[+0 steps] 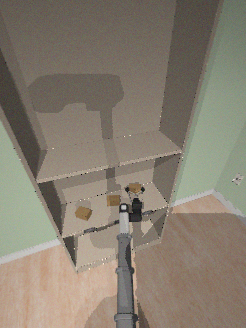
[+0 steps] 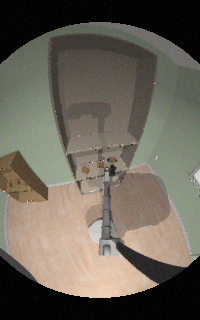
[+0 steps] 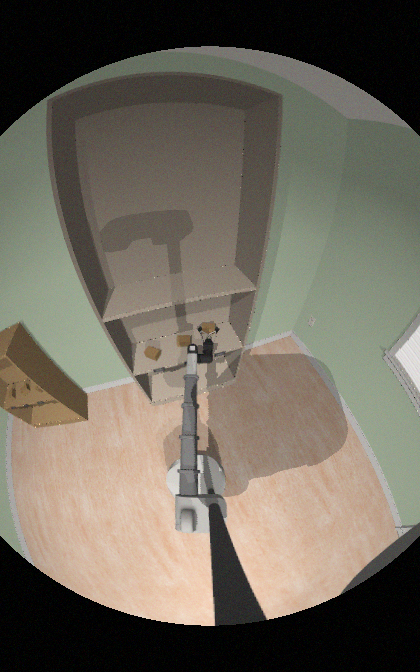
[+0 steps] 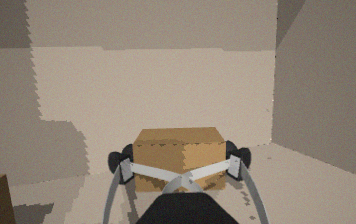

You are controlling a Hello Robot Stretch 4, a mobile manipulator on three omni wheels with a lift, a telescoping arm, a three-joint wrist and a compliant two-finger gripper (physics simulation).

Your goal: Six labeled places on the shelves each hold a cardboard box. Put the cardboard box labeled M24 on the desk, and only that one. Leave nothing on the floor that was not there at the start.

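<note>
A cardboard box (image 1: 135,188) (image 2: 112,159) (image 3: 208,327) (image 4: 180,135) sits at the right end of the middle shelf of a tall beige shelf unit (image 1: 75,162) (image 2: 143,100) (image 3: 261,175). My gripper (image 1: 135,190) (image 2: 112,161) (image 3: 208,330) (image 4: 179,154) is closed in from both sides, with its pads against the box's left and right sides. The box looks upright and low over the shelf; whether it touches the board is hard to tell. No M24 label is readable, and the desk cannot be made out.
A second box (image 1: 113,200) (image 2: 100,165) (image 3: 184,340) sits left of the gripper, and a third box (image 1: 83,213) (image 2: 85,170) (image 3: 152,353) farther left. The right side panel (image 4: 320,90) stands close. A brown shelf cabinet (image 2: 32,182) (image 3: 57,372) stands at left.
</note>
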